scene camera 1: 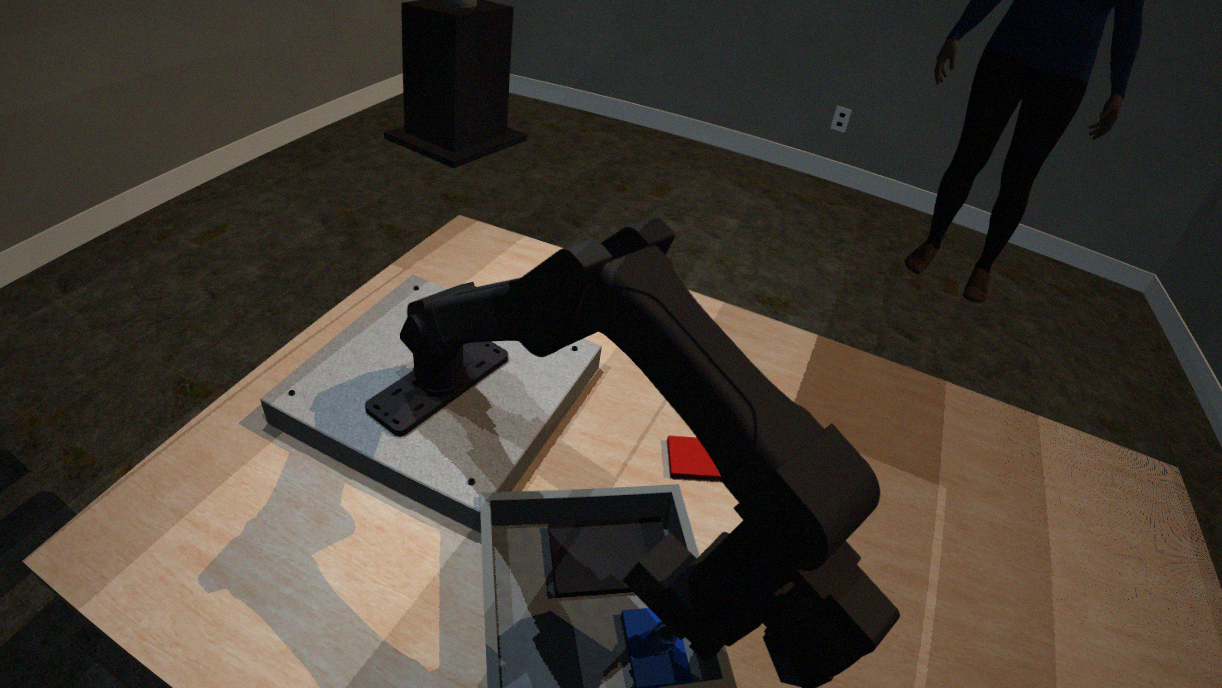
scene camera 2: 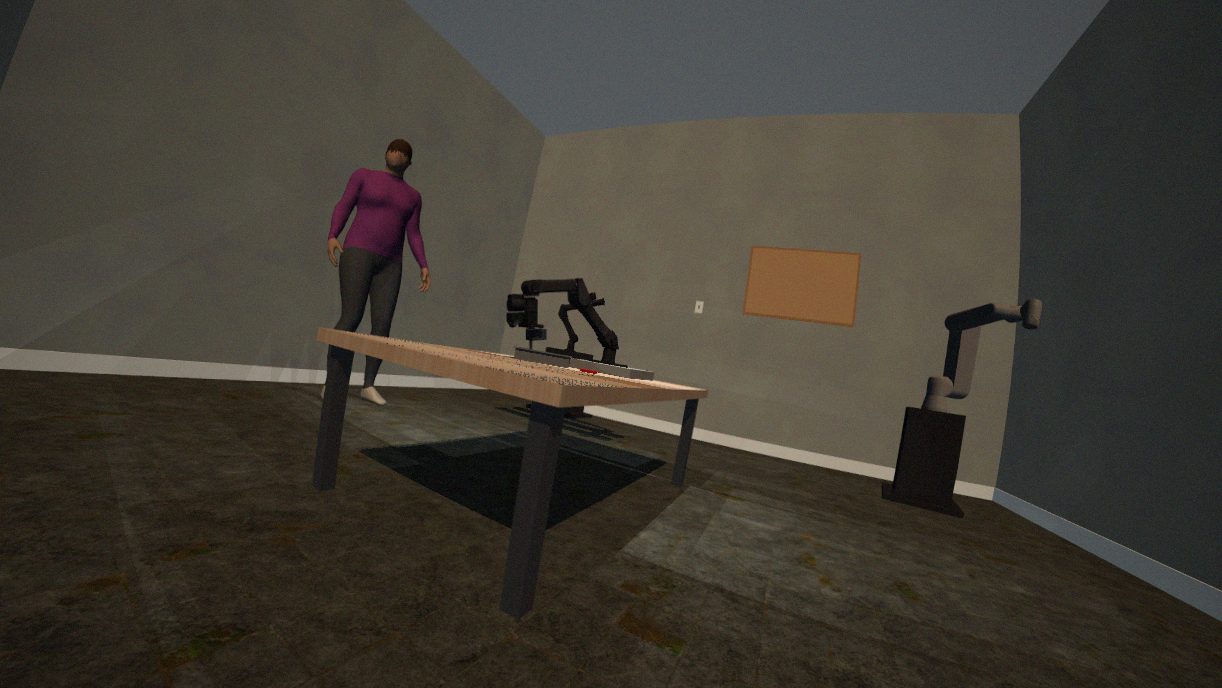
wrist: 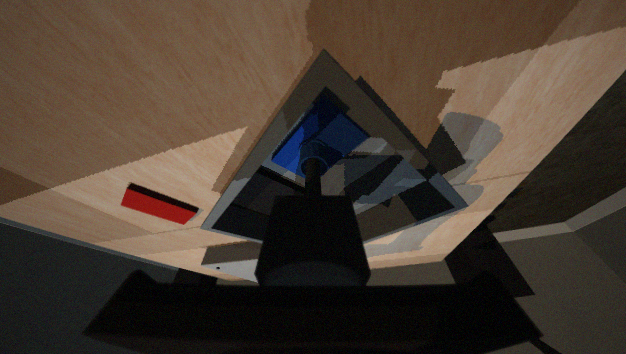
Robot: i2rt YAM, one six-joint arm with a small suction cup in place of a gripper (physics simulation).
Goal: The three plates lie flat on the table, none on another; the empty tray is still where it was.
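Places are measured from the arm's base along level axes (x ahead, y left, z up), in centimetres.
Where they show: hand, its tool point: point(scene camera 1: 657, 640) point(scene camera 2: 530, 358) point(wrist: 313, 151); arm's base, origin of its link: point(scene camera 1: 439, 383) point(scene camera 2: 607, 364).
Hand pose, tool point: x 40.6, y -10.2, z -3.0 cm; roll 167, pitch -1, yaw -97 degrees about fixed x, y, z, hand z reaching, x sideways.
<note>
Things, the pixels of their top centre, and the offset from my tool point. Level surfaces: height alone.
- blue plate, centre of its top: point(wrist: 316, 149) point(scene camera 1: 656, 644) dx +0.1, dy -0.4, dz -0.1 cm
- dark plate, centre of its top: point(scene camera 1: 611, 553) point(wrist: 281, 206) dx -9.8, dy +5.8, dz +0.0 cm
- red plate, centre of its top: point(scene camera 1: 704, 456) point(wrist: 159, 209) dx -8.8, dy +25.7, dz -0.4 cm
- wooden table, height of its surface: dz -1.3 cm
A blue plate point(scene camera 1: 659, 664) point(wrist: 343, 132) lies in the near corner of the grey tray point(scene camera 1: 581, 494) point(wrist: 302, 83). My suction cup point(wrist: 316, 156) rests on its top face with suction on; in scene camera 1 the arm hides the cup. A dark plate point(scene camera 1: 598, 556) point(wrist: 244, 202) lies flat in the far part of the same tray. A red plate point(scene camera 1: 690, 456) point(wrist: 158, 204) lies flat on the wooden table point(scene camera 1: 1025, 556), just beyond the tray and apart from it. In scene camera 2 the arm point(scene camera 2: 563, 307) is small and far.
The arm's grey base slab point(scene camera 1: 341, 402) sits left of the tray. A person point(scene camera 1: 1017, 129) point(scene camera 2: 375, 257) stands beyond the table. A dark pedestal point(scene camera 1: 457, 77) with a second arm point(scene camera 2: 966, 341) stands by the wall.
</note>
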